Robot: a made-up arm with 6 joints. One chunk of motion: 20 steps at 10 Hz.
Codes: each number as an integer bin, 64 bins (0 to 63) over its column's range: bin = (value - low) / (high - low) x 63, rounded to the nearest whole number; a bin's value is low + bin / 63 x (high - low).
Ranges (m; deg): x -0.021..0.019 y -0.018..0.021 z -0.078..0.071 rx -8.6..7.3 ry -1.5..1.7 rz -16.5..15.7
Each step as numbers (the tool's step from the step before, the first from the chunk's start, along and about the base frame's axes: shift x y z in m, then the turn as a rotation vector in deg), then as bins.
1 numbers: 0.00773 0.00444 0.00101 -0.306 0.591 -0.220
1 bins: 45 36 33 33 41 32
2 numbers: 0.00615 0.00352 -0.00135 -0.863 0.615 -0.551
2 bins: 43 35 32 31 42 31
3 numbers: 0.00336 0.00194 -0.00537 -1.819 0.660 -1.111
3 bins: 38 32 31 27 43 30
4 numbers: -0.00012 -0.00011 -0.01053 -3.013 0.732 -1.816
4 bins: 33 29 29 22 44 29
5 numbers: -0.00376 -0.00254 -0.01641 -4.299 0.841 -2.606
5 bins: 27 25 26 17 46 27
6 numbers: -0.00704 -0.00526 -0.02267 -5.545 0.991 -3.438
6 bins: 22 21 23 12 49 26
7 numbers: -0.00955 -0.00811 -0.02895 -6.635 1.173 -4.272
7 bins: 18 16 21 8 53 24
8 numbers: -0.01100 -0.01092 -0.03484 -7.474 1.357 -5.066
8 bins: 16 11 18 4 56 22
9 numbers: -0.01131 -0.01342 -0.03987 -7.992 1.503 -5.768
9 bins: 15 7 16 2 59 21
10 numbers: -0.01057 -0.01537 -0.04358 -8.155 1.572 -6.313
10 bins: 16 4 15 2 60 20
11 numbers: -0.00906 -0.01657 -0.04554 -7.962 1.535 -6.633
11 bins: 19 2 14 3 60 19
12 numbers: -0.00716 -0.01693 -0.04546 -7.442 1.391 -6.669
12 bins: 22 2 14 5 57 19
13 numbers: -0.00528 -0.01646 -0.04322 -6.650 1.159 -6.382
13 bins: 25 2 15 8 52 20
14 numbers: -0.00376 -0.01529 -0.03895 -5.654 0.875 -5.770
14 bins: 27 4 17 12 47 21
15 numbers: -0.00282 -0.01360 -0.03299 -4.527 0.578 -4.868
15 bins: 29 7 19 16 41 23
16 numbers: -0.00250 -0.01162 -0.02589 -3.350 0.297 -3.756
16 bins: 29 10 22 21 35 25
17 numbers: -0.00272 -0.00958 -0.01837 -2.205 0.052 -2.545
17 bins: 29 14 25 25 31 27
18 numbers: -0.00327 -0.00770 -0.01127 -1.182 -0.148 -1.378
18 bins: 28 17 28 29 27 30
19 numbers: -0.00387 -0.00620 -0.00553 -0.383 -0.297 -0.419
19 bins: 27 19 31 33 24 31
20 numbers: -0.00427 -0.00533 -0.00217 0.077 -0.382 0.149
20 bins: 26 20 32 34 22 33
